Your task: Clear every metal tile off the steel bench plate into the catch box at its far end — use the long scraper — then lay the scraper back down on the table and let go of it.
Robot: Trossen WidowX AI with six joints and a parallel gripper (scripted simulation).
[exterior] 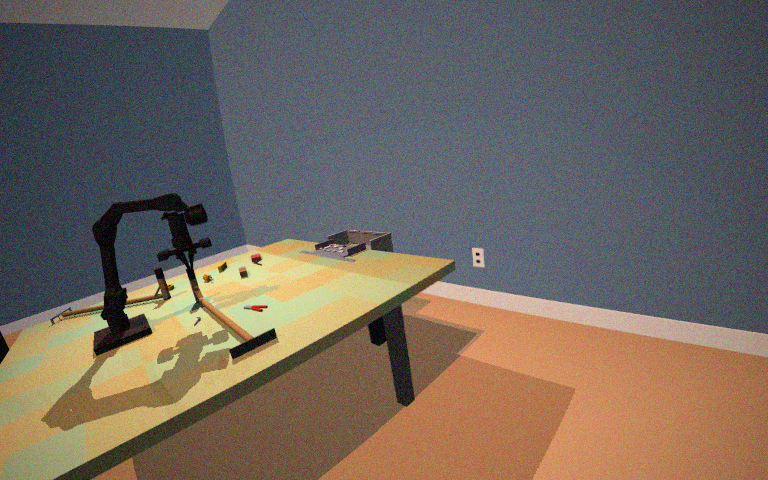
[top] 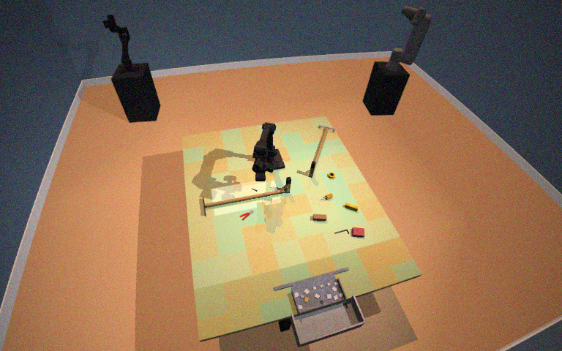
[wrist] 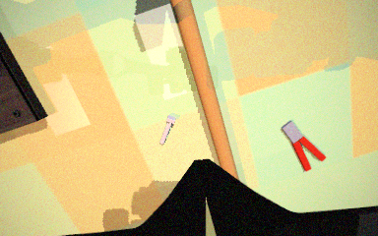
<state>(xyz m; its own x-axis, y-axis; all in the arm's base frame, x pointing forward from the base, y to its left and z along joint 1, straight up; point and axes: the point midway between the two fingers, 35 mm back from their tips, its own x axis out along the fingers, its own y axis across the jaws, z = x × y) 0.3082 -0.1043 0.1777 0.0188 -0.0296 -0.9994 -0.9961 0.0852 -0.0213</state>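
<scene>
The long scraper lies 10 cm below my gripper tip, 9 cm to the right of it and 4 cm ahead of it. The rest, counted from my gripper tip: yellow ring: 54 cm to the left, 16 cm below, 11 cm behind; then orange screwdriver: 46 cm to the left, 15 cm below, 9 cm ahead; then brown block: 37 cm to the left, 25 cm ahead, 15 cm below.
</scene>
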